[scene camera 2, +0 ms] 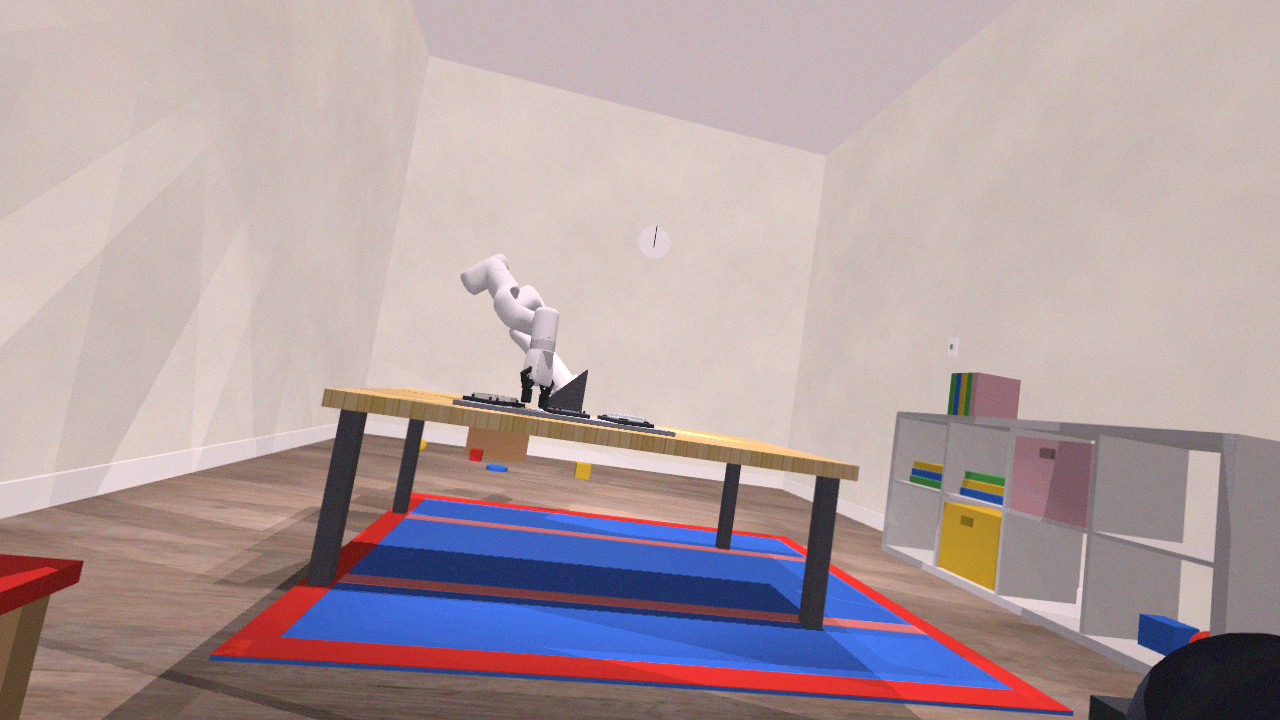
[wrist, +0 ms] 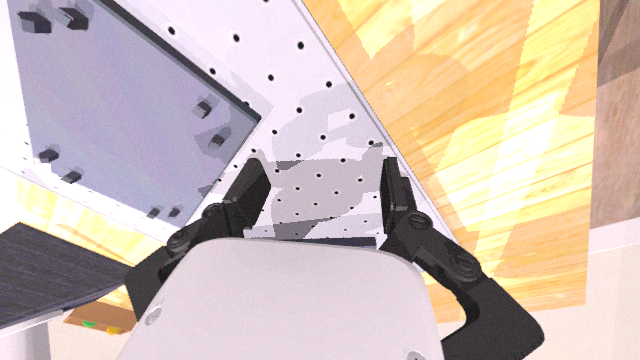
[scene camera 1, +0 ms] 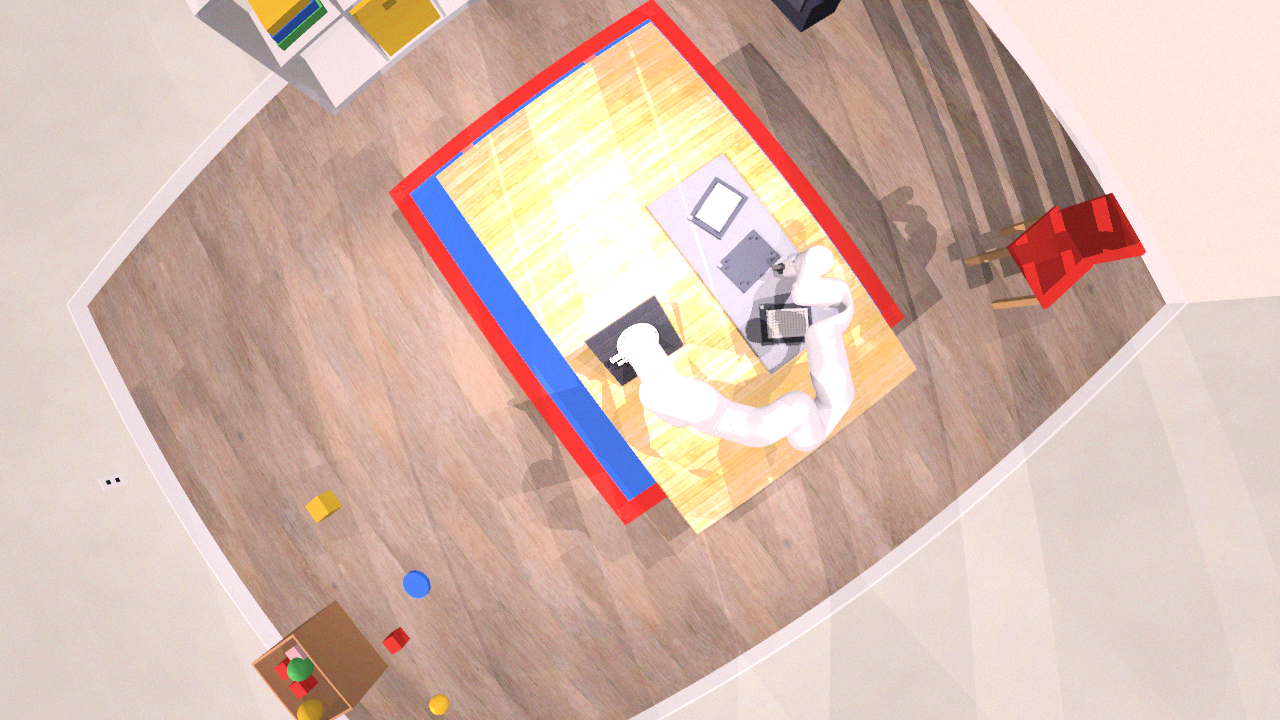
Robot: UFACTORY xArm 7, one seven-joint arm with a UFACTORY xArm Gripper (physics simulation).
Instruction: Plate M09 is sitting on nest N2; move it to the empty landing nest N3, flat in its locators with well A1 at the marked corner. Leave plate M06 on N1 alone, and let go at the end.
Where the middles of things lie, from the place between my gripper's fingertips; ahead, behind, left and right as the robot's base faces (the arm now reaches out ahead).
Right now my hand is 130 mm to the left of the dark-framed plate (scene camera 1: 781,323) and 110 mm past it.
